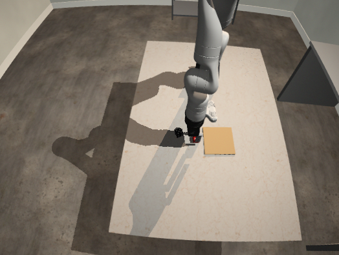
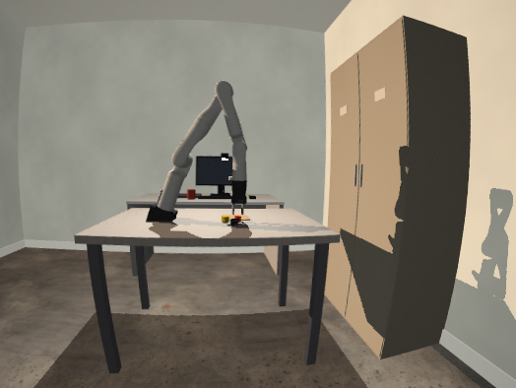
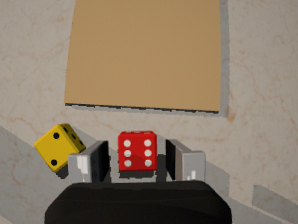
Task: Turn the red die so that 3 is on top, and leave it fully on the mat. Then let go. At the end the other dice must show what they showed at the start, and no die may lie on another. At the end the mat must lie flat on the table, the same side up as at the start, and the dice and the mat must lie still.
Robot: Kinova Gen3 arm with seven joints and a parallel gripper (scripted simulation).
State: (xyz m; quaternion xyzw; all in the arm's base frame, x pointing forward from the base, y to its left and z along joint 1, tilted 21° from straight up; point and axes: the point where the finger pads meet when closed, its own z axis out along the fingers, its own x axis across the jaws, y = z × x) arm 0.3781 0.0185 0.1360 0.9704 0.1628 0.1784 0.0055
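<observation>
Now: hand 40 mm above the red die. The rest, counted from my hand: tan mat 100 mm to the left, 50 mm below, 30 mm behind; then black die 80 mm to the right, 40 mm below, 10 mm behind; then yellow die 60 mm behind, 40 mm below, 20 mm to the right.
</observation>
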